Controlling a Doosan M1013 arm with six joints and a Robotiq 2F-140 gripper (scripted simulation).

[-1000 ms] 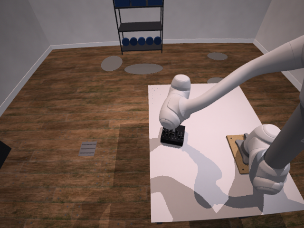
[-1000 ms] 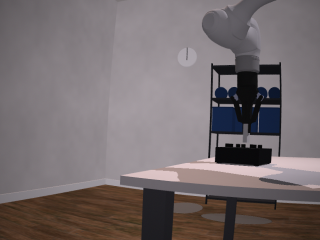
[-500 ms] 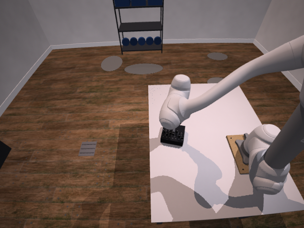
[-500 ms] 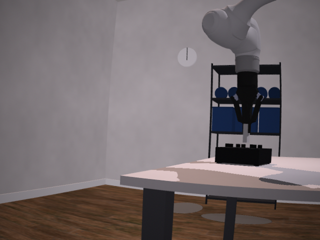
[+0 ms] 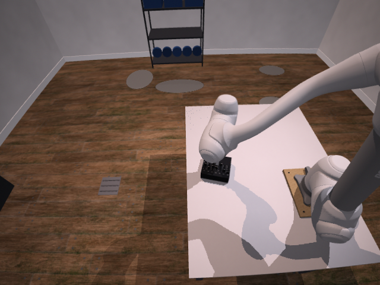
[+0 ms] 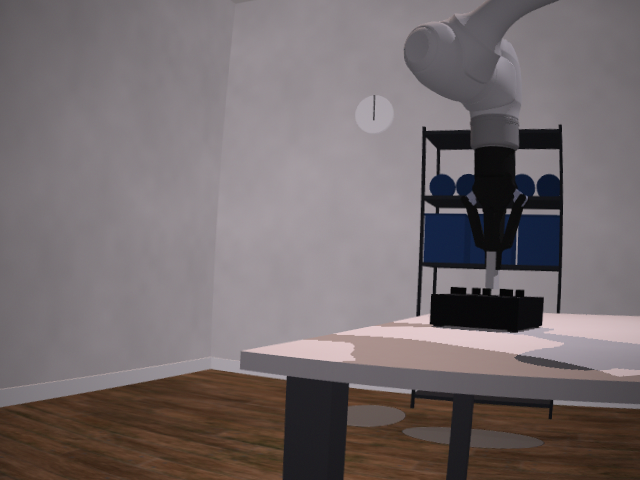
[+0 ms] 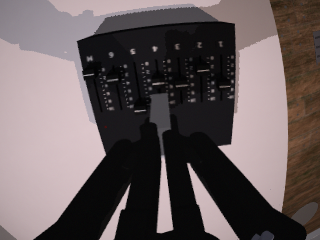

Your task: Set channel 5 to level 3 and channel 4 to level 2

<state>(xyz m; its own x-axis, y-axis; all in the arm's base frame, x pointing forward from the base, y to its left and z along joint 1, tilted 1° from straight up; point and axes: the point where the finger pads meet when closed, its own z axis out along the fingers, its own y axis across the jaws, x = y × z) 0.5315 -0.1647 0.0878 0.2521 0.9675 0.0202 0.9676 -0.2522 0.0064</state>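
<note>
The fader cap lies 30 mm below my hand, 20 mm to the left of it and 10 mm ahead of it.
</note>
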